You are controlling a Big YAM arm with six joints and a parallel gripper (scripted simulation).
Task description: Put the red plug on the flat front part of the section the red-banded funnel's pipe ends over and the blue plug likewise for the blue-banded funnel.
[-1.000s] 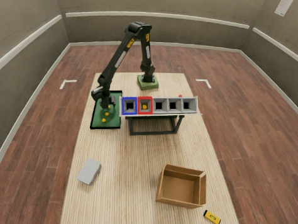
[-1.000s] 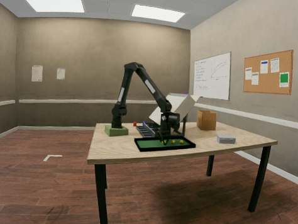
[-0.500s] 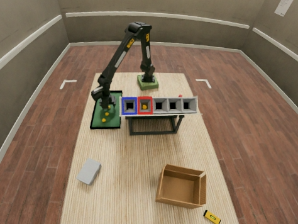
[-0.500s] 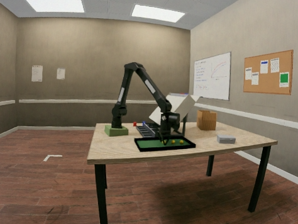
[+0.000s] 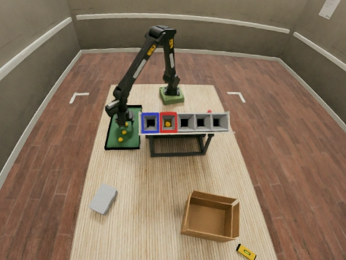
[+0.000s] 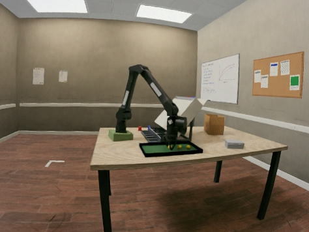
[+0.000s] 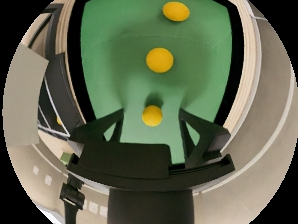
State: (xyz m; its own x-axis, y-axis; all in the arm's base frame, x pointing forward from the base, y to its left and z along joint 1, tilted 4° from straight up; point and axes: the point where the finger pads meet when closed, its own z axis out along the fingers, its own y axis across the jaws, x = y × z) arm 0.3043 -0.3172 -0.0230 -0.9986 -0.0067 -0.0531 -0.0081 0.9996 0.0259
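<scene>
My gripper is now 1 cm to the left of the green marble tray and 1 cm above it. The rest, counted from my hand: yellow level 77 cm ahead, 58 cm to the left, 1 cm below; then white cover 12 cm ahead, 32 cm to the left, 19 cm above; then grey block 49 cm ahead, 6 cm to the right, 1 cm above.
</scene>
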